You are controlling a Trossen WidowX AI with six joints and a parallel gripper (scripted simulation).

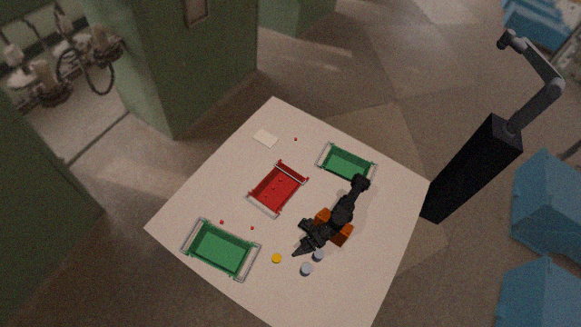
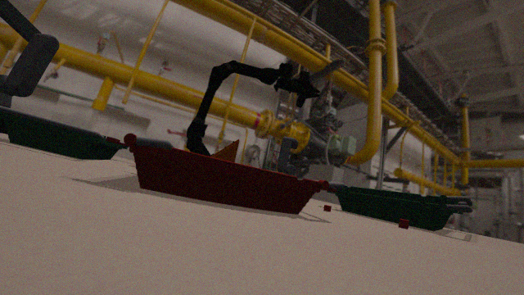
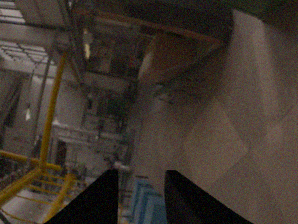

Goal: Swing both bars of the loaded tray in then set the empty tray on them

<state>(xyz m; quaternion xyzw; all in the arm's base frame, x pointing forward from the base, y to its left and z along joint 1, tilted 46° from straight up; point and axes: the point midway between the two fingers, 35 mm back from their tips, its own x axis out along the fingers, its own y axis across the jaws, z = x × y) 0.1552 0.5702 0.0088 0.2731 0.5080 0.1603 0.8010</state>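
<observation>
The green tray lies 810 mm to the right of my gripper tip, 460 mm below it and 30 mm behind it. From my gripper tip the other things lie so: yellow disc (490 mm below, 100 mm to the right, 90 mm ahead); then white card (770 mm to the right, 520 mm ahead, 500 mm below).
</observation>
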